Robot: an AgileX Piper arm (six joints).
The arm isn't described. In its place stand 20 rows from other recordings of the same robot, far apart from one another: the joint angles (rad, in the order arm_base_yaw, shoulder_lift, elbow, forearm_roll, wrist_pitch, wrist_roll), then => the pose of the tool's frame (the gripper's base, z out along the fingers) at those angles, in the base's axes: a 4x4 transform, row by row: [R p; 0 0 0 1], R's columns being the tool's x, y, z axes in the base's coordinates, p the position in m.
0.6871, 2.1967, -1.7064, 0.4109, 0.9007, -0.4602 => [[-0.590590, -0.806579, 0.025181, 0.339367], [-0.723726, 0.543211, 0.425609, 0.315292], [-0.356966, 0.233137, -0.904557, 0.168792], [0, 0, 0, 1]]
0.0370, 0.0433, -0.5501, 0.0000, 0.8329, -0.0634 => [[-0.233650, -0.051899, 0.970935, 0.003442], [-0.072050, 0.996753, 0.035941, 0.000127], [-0.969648, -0.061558, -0.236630, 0.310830], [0, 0, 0, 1]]
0.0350, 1.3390, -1.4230, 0.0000, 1.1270, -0.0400 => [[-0.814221, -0.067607, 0.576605, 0.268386], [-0.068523, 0.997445, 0.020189, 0.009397], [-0.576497, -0.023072, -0.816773, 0.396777], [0, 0, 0, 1]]
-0.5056, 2.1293, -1.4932, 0.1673, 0.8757, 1.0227 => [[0.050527, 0.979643, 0.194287, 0.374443], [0.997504, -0.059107, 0.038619, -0.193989], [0.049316, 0.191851, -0.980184, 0.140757], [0, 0, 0, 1]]
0.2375, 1.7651, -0.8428, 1.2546, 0.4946, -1.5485 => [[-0.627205, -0.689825, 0.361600, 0.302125], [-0.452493, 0.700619, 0.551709, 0.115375], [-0.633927, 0.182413, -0.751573, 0.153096], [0, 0, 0, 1]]
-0.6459, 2.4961, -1.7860, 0.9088, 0.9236, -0.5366 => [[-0.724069, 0.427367, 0.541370, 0.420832], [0.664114, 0.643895, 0.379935, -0.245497], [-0.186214, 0.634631, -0.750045, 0.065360], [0, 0, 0, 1]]
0.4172, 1.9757, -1.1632, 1.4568, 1.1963, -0.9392 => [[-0.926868, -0.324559, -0.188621, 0.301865], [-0.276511, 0.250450, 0.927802, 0.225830], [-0.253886, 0.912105, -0.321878, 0.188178], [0, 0, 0, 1]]
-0.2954, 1.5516, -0.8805, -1.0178, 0.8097, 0.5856 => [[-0.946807, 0.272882, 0.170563, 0.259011], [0.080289, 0.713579, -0.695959, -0.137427], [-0.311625, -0.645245, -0.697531, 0.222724], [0, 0, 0, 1]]
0.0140, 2.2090, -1.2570, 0.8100, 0.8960, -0.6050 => [[-0.999387, -0.032783, -0.012280, 0.377517], [-0.033981, 0.824095, 0.565432, 0.056756], [-0.008417, 0.565502, -0.824704, 0.075214], [0, 0, 0, 1]]
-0.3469, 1.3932, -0.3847, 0.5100, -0.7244, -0.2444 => [[-0.148918, 0.645486, 0.749114, 0.216078], [0.206478, 0.761160, -0.614819, -0.109420], [-0.967052, 0.063118, -0.246629, 0.198941], [0, 0, 0, 1]]
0.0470, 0.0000, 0.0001, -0.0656, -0.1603, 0.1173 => [[0.240952, -0.069864, 0.968019, 0.053613], [0.063903, 0.996383, 0.056005, 0.003475], [-0.968431, 0.048365, 0.244546, 0.227584], [0, 0, 0, 1]]
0.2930, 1.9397, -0.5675, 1.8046, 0.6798, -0.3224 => [[-0.515529, 0.840429, 0.167061, 0.235052], [0.670651, 0.274394, 0.689156, 0.129038], [0.533346, 0.467319, -0.705092, 0.073934], [0, 0, 0, 1]]
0.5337, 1.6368, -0.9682, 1.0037, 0.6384, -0.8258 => [[-0.754845, -0.633295, 0.170722, 0.255548], [-0.371305, 0.627150, 0.684701, 0.204131], [-0.540686, 0.453453, -0.708547, 0.218425], [0, 0, 0, 1]]
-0.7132, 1.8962, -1.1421, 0.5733, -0.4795, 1.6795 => [[0.772572, -0.326057, 0.544811, 0.304816], [0.366914, -0.471015, -0.802196, -0.293809], [0.518176, 0.819653, -0.244258, 0.218181], [0, 0, 0, 1]]
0.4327, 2.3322, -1.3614, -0.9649, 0.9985, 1.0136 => [[-0.964052, 0.004856, 0.265670, 0.386273], [-0.172165, 0.750155, -0.638456, 0.109151], [-0.202394, -0.661244, -0.722353, 0.055155], [0, 0, 0, 1]]
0.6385, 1.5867, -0.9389, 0.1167, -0.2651, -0.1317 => [[-0.224225, -0.576666, 0.785608, 0.286018], [-0.190124, 0.816529, 0.545099, 0.208830], [-0.955812, -0.027138, -0.292724, 0.263412], [0, 0, 0, 1]]
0.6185, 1.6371, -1.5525, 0.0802, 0.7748, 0.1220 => [[-0.667540, -0.500603, 0.551169, 0.301045], [-0.256424, 0.849530, 0.461027, 0.220498], [-0.699026, 0.166421, -0.695462, 0.361573], [0, 0, 0, 1]]
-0.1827, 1.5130, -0.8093, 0.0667, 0.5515, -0.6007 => [[-0.860773, -0.324084, 0.392479, 0.271268], [-0.366848, 0.929545, -0.037001, -0.046888], [-0.352835, -0.175830, -0.919016, 0.196489], [0, 0, 0, 1]]
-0.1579, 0.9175, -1.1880, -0.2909, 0.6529, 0.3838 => [[-0.216784, 0.356952, 0.908620, 0.167812], [0.183840, 0.929028, -0.321108, -0.042775], [-0.958753, 0.097430, -0.267020, 0.454810], [0, 0, 0, 1]]
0.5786, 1.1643, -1.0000, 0.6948, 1.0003, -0.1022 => [[-0.874938, -0.470516, 0.114446, 0.157355], [-0.254268, 0.647548, 0.718352, 0.161347], [-0.412105, 0.599414, -0.686201, 0.337820], [0, 0, 0, 1]]
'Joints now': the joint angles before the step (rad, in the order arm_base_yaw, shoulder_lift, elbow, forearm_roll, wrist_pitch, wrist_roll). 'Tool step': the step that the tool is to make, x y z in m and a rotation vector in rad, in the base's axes. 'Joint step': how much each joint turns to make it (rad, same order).
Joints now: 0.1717 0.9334 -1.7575 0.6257 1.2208 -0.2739
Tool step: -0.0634 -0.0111 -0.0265 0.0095 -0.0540 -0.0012
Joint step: 0.0003 -0.2299 0.1745 -0.0015 -0.0001 0.0012
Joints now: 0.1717 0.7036 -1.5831 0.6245 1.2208 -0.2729
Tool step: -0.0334 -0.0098 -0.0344 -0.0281 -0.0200 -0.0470
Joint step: -0.0006 -0.1730 0.1576 -0.0561 0.0002 0.0006
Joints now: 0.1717 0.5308 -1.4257 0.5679 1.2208 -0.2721
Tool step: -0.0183 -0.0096 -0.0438 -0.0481 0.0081 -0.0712
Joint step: 0.0000 -0.1633 0.1779 -0.0857 0.0004 0.0026
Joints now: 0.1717 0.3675 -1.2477 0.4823 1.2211 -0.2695
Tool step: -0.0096 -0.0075 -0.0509 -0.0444 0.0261 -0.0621
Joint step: -0.0003 -0.1646 0.1959 -0.0748 0.0002 0.0047
